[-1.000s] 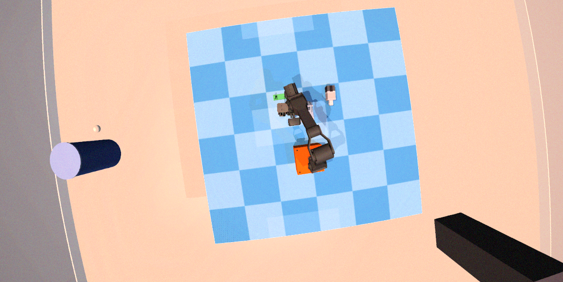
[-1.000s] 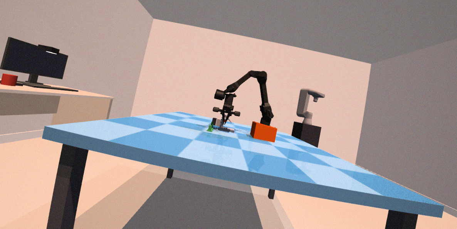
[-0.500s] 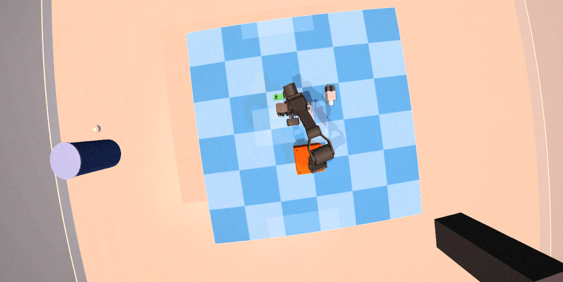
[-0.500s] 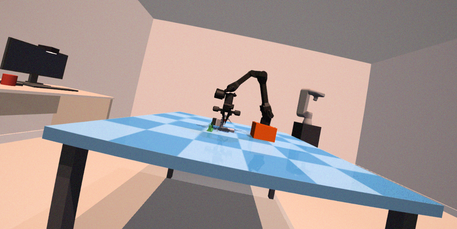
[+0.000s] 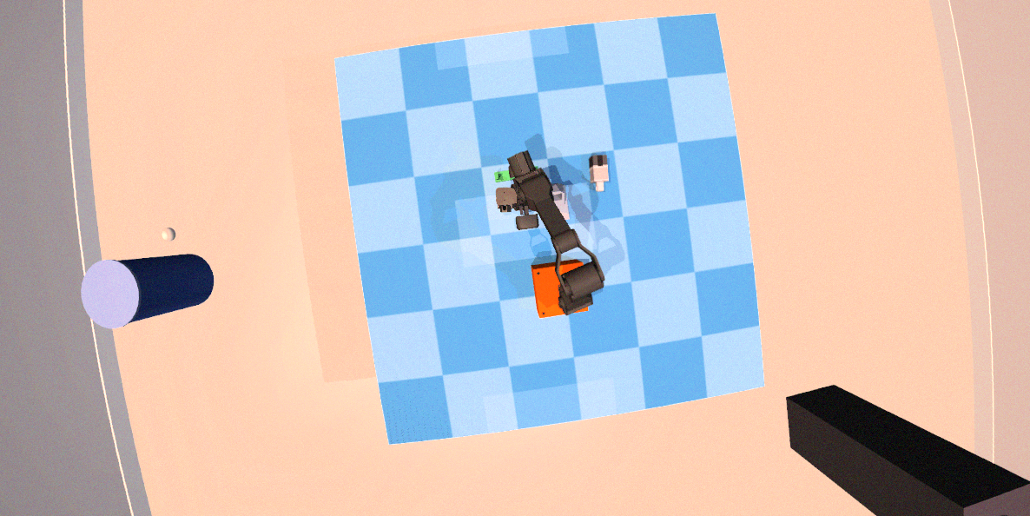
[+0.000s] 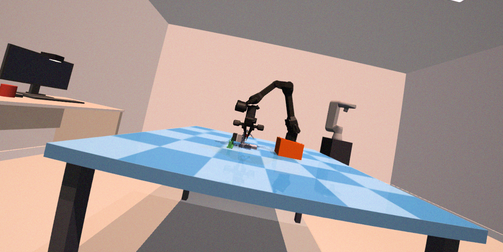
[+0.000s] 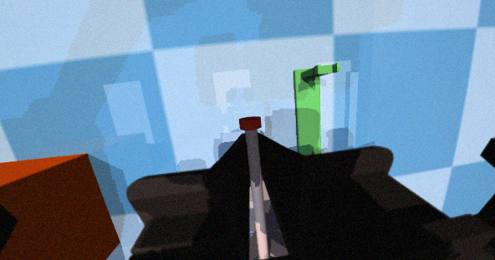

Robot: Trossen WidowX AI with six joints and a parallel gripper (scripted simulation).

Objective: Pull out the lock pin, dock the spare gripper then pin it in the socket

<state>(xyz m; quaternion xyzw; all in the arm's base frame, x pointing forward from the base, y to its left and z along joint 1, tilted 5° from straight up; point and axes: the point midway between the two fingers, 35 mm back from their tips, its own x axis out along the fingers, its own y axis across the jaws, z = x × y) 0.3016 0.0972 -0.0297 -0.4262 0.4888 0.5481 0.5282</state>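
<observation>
My gripper tip is 80 mm short of the green cradle, 10 mm to the left of it and 40 mm above it. The rest, counted from my gripper tip: spare gripper (40 mm ahead, 270 mm to the right, 30 mm below).
</observation>
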